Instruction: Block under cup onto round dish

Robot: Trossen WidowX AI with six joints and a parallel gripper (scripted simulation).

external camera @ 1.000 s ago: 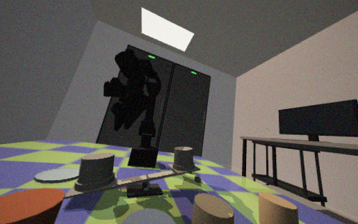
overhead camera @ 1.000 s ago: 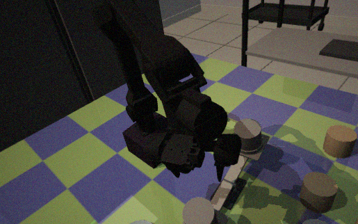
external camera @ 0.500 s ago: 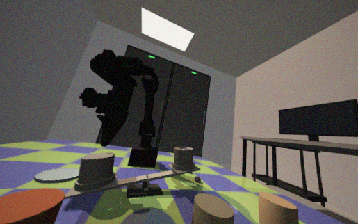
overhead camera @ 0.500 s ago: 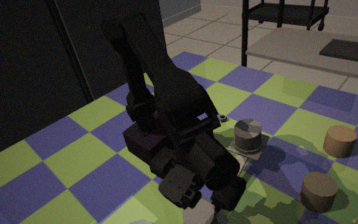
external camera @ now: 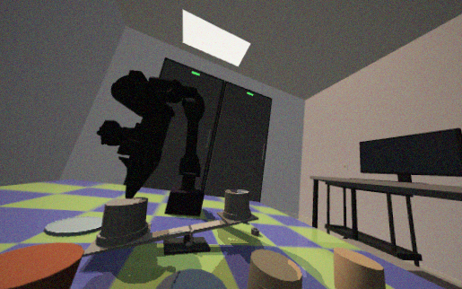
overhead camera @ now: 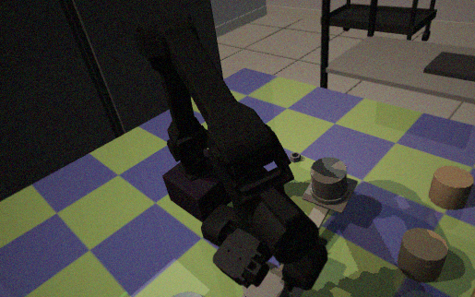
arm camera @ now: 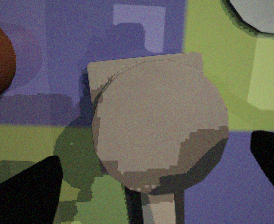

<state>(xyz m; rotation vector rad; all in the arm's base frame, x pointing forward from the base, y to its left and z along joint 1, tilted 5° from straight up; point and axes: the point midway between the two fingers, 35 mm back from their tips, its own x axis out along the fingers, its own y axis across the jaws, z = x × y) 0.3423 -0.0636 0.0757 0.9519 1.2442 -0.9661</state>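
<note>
The cup lies 4 cm below my gripper tip and 2 cm to the right of it. From my gripper tip the other things lie so: round dish 13 cm to the right, 10 cm below, 9 cm behind; orange-red cylinder 16 cm ahead, 7 cm below, 2 cm to the right.
</note>
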